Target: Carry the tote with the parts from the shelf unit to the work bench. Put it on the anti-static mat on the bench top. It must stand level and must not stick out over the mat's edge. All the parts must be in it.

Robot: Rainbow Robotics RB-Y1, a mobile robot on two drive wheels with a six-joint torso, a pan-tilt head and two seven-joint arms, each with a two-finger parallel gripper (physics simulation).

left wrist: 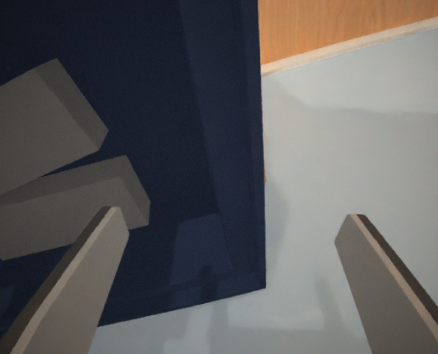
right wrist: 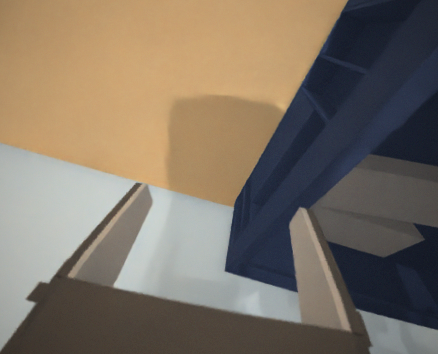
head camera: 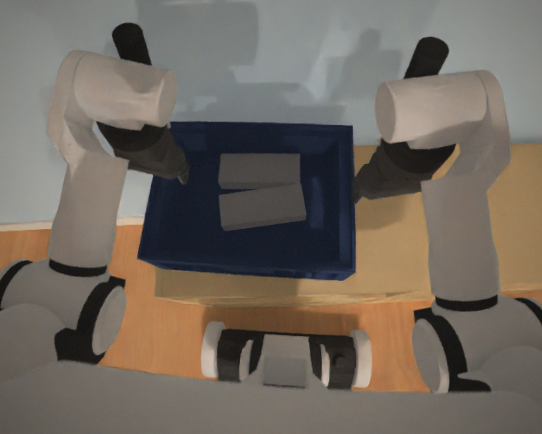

Path:
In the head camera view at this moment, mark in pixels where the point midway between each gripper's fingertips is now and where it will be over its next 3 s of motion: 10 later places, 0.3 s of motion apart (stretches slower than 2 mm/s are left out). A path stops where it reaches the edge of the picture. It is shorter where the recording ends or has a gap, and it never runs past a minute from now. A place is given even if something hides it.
The left gripper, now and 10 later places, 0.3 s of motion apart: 158, 172; 159, 175; 161, 181; 160, 188; 159, 200; 158, 200; 158, 201; 158, 201; 158, 201; 157, 197; 152, 191
The right gripper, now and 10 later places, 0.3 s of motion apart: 382, 194; 381, 196; 381, 199; 386, 198; 392, 196; 391, 194; 392, 193; 397, 188; 400, 183; 408, 182; 422, 187

